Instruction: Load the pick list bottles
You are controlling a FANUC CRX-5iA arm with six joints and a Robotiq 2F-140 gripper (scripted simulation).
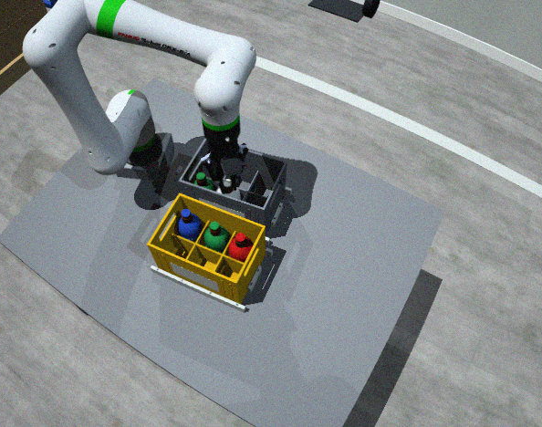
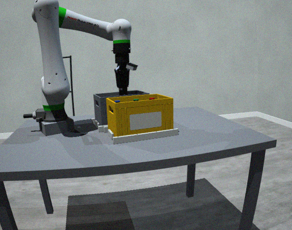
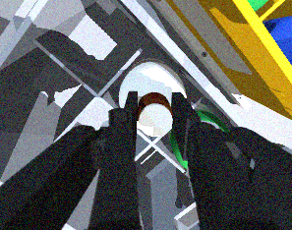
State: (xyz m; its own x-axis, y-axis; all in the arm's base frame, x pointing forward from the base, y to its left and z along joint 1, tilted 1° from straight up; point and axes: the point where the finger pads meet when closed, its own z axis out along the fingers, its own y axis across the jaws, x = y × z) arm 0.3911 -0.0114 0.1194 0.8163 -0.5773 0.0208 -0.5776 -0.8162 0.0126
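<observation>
Right now my hand is 8 cm above the white-labelled bottle. The rest, counted from my hand: green bottle 13 cm to the right, 9 cm below, 5 cm ahead; then blue bottle 14 cm to the right, 9 cm below, 5 cm behind; then grey crate 10 cm below, 5 cm to the left, 1 cm behind.
</observation>
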